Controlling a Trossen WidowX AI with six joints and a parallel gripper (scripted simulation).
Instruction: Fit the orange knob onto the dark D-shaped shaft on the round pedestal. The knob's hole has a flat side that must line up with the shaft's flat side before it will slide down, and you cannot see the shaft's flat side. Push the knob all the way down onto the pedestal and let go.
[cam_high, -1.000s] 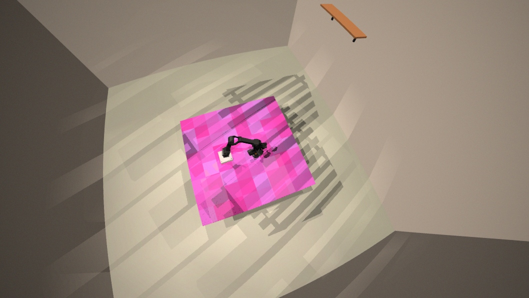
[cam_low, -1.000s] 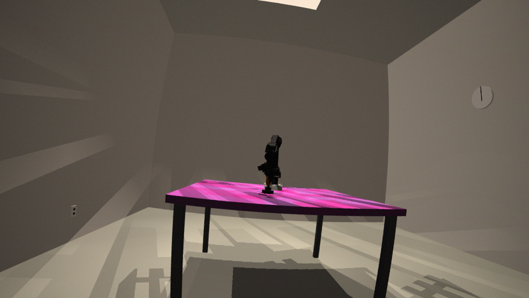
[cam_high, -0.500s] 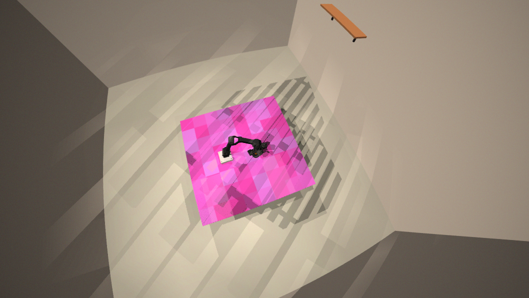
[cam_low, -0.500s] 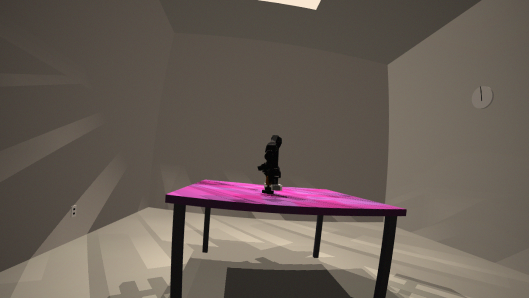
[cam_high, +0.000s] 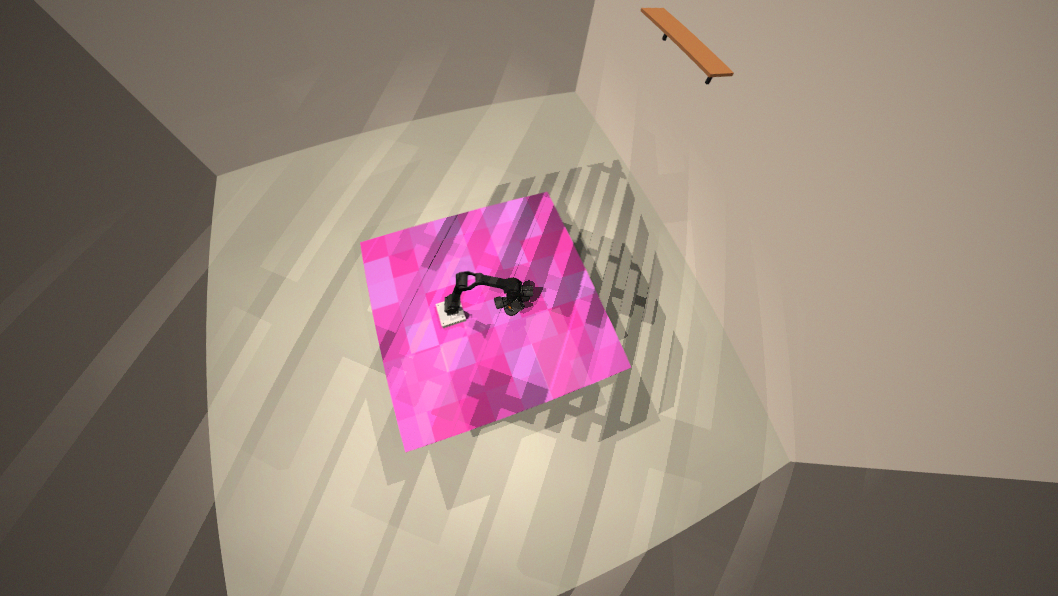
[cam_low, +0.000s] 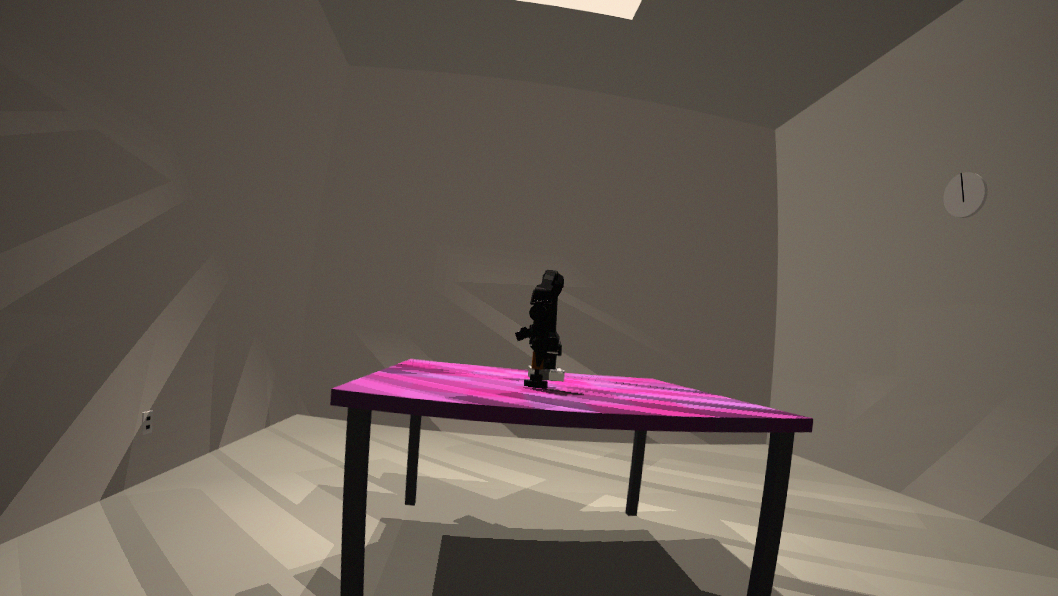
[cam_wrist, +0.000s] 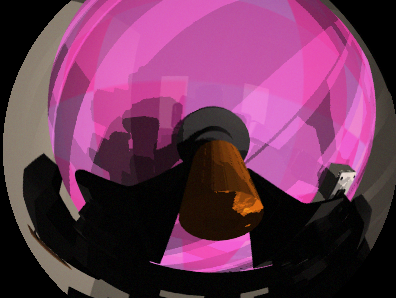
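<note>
Right now the orange knob is 2 cm above my gripper tip. Round my gripper tip: dark round pedestal: 4 cm below.
</note>
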